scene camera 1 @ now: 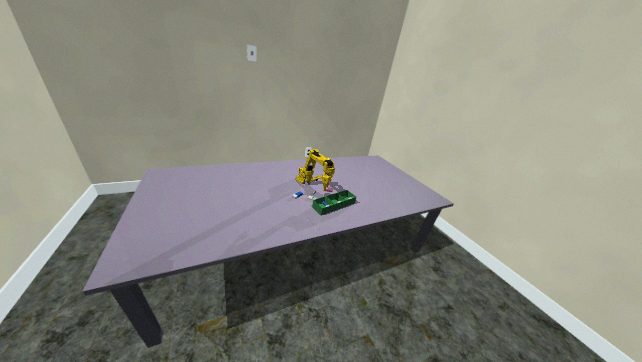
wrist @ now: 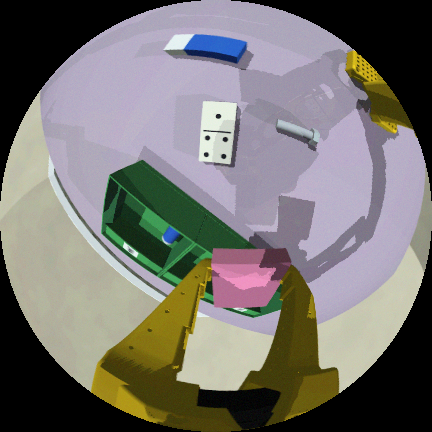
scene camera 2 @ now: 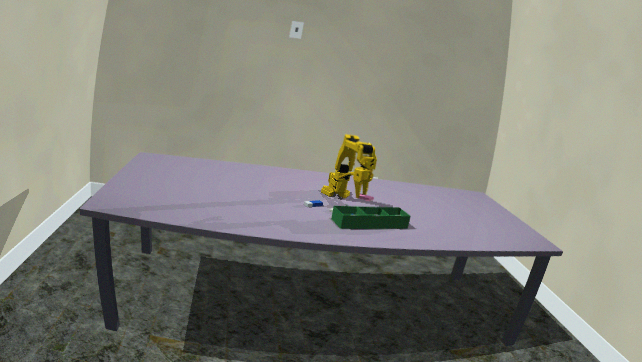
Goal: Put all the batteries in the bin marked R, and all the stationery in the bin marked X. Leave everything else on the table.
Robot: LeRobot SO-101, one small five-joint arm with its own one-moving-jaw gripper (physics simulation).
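Seen in the pictures: end effector, tool point: (scene camera 1: 324, 190) (wrist: 212, 266) (scene camera 2: 358, 196); arm's base, origin of the base link: (scene camera 1: 305, 181) (scene camera 2: 336, 195).
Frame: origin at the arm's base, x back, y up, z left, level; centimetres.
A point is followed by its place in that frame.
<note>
My gripper (scene camera 1: 326, 189) @(x -23.2, y 7.4, z 2.2 cm) (scene camera 2: 361, 195) @(x -23.2, y 7.4, z 2.2 cm) (wrist: 250, 267) @(x -23.2, y 7.4, z 2.2 cm) is shut on a pink eraser, a slanted block (scene camera 1: 329, 189) @(x -23.8, y 7.9, z 4.8 cm) (scene camera 2: 367, 197) @(x -24.9, y 8.0, z 5.0 cm) (wrist: 242, 282) @(x -22.4, y 7.8, z 3.8 cm), with the jaws pressing on its two sides above the table. A blue and white eraser (scene camera 1: 298, 194) @(x -15.4, y 1.2, z -10.3 cm) (scene camera 2: 315, 203) @(x -15.7, y 1.1, z -10.2 cm) (wrist: 215, 47) @(x -14.7, y 1.3, z -9.2 cm) lies on the table. The green bin row (scene camera 1: 336, 206) @(x -33.1, y 2.6, z 5.4 cm) (scene camera 2: 375, 221) @(x -32.8, y 2.6, z 7.0 cm) (wrist: 170, 197) @(x -25.9, y 2.1, z -1.4 cm) has several compartments; in the wrist view it shows beyond and left of the jaws. A small blue cylinder, probably a battery (wrist: 171, 235) @(x -29.0, y 2.1, z 1.4 cm), is in its left end compartment. The white bin labels (wrist: 130, 249) @(x -33.2, y 4.2, z -0.6 cm) are too small to read.
A white domino (wrist: 218, 132) @(x -19.8, y 0.7, z -2.9 cm) (scene camera 1: 311, 197) @(x -19.3, y 0.7, z -3.6 cm) lies between the blue and white eraser and the bins. A grey bolt (wrist: 297, 131) @(x -14.6, y 0.9, z 0.3 cm) lies beside it, toward the yellow arm base (wrist: 385, 95) (scene camera 1: 303, 176) @(x -0.4, y 4.2, z -1.9 cm) (scene camera 2: 335, 188) @(x -0.7, y 2.9, z -0.8 cm). All stand on the purple table (scene camera 1: 210, 215) @(x -21.0, y 0.0, z -56.1 cm) (scene camera 2: 200, 200) @(x -23.9, y 0.0, z -50.4 cm).
</note>
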